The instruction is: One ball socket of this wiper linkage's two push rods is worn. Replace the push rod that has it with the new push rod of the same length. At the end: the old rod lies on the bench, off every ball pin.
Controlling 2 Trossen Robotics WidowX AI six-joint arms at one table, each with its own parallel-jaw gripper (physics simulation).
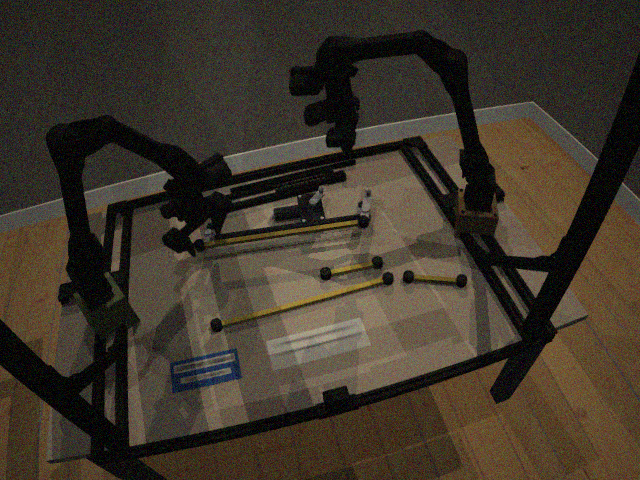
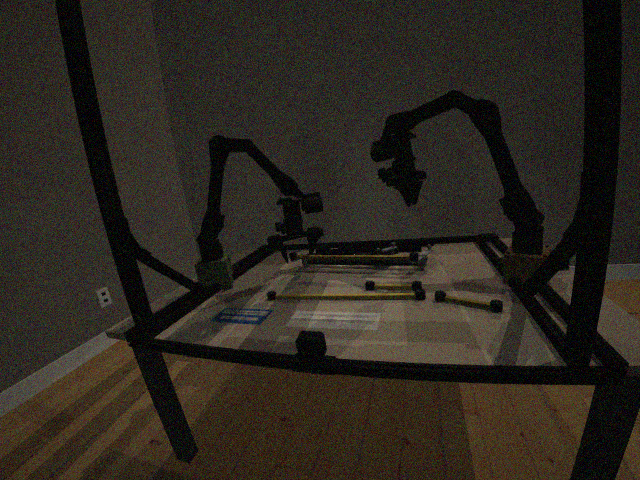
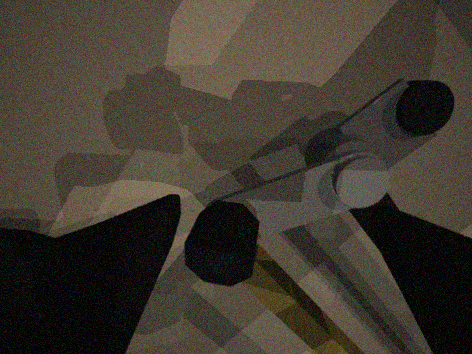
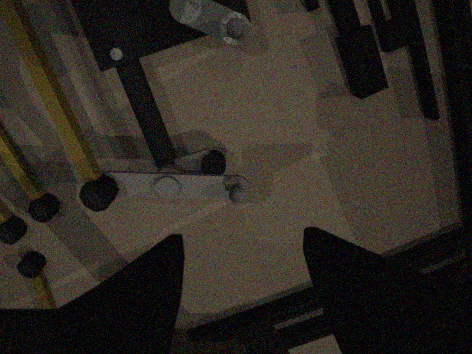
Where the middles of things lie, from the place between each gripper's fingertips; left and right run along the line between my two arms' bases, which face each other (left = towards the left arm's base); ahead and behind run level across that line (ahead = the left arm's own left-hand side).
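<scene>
Measured from my left hand, the wiper linkage (image 1: 310, 210) is 210 mm to the right of it, 20 mm ahead of it and 10 mm below it. As for my right hand, it is 16 cm above the linkage, 18 cm to the right of it and 3 cm beyond it.
</scene>
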